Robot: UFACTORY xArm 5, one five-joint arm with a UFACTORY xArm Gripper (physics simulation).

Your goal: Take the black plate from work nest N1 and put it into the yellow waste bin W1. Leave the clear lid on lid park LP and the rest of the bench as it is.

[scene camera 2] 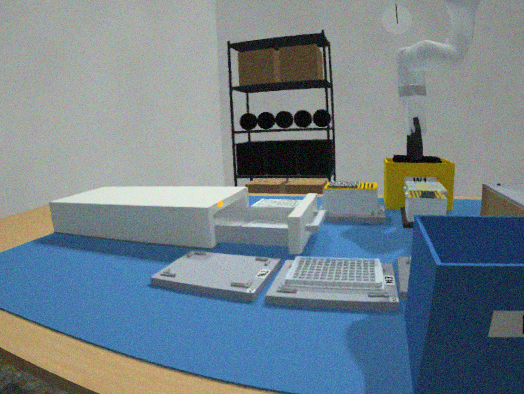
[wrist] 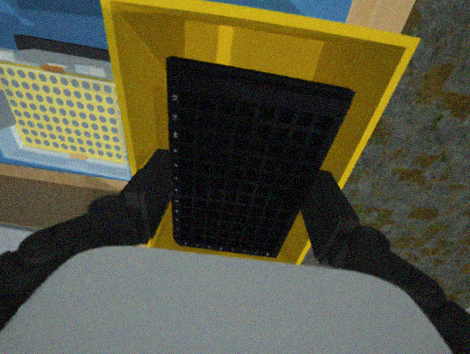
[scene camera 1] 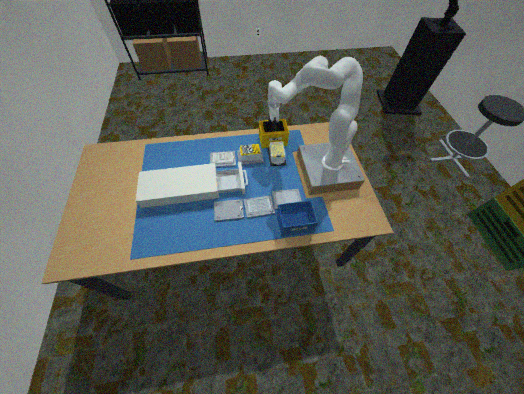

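Pixels of known places: gripper, fingertip midpoint: (scene camera 2: 414, 158) (wrist: 241, 180) (scene camera 1: 272, 125); arm's base, origin of the base link: (scene camera 1: 332, 163).
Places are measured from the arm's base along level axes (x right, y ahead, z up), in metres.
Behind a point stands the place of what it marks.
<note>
My gripper (scene camera 1: 274, 121) {x 0.270, y 0.361, z 0.038 m} (scene camera 2: 415, 154) {x 0.270, y 0.361, z 0.038 m} (wrist: 241, 180) {x 0.270, y 0.361, z 0.038 m} is shut on the black plate (scene camera 1: 273, 126) (scene camera 2: 400, 159) {x 0.224, y 0.396, z 0.039 m} (wrist: 250, 125) {x 0.264, y 0.395, z 0.040 m}, with one finger at each side. The plate is roughly level, at the mouth of the yellow waste bin W1 (scene camera 1: 265, 139) {x 0.192, y 0.406, z -0.007 m} (scene camera 2: 395, 185) {x 0.192, y 0.405, z -0.024 m} (wrist: 230, 16) {x 0.241, y 0.434, z 0.034 m}, inside its outline in the wrist view. In scene camera 2 the plate's edge shows at the height of the bin's rim. A grey nest (scene camera 1: 229, 210) {x -0.303, y 0.606, z -0.074 m} (scene camera 2: 215, 272) {x -0.309, y 0.604, z -0.074 m}, whose label looks like N1, bears no plate. A pale flat piece (scene camera 1: 286, 198) {x -0.220, y 0.280, z -0.066 m}, which may be the clear lid on LP, lies behind the blue bin.
A yellow-topped box (scene camera 1: 277, 152) {x 0.083, y 0.331, z -0.009 m} (scene camera 2: 425, 202) {x 0.056, y 0.326, z -0.034 m} (wrist: 65, 107) {x 0.131, y 0.349, z -0.009 m} stands close beside the waste bin. Another yellow-topped box (scene camera 1: 250, 153) {x 0.073, y 0.500, z -0.014 m} (scene camera 2: 350, 200) {x 0.066, y 0.497, z -0.041 m} is to its left. A white housing (scene camera 1: 175, 185) {x -0.189, y 0.912, z -0.003 m} (scene camera 2: 135, 215) {x -0.249, y 0.835, z -0.023 m} has an open drawer. A blue bin (scene camera 1: 297, 217) {x -0.334, y 0.222, z -0.082 m} (scene camera 2: 465, 320) {x -0.446, y 0.290, z -0.009 m} stands at the front.
</note>
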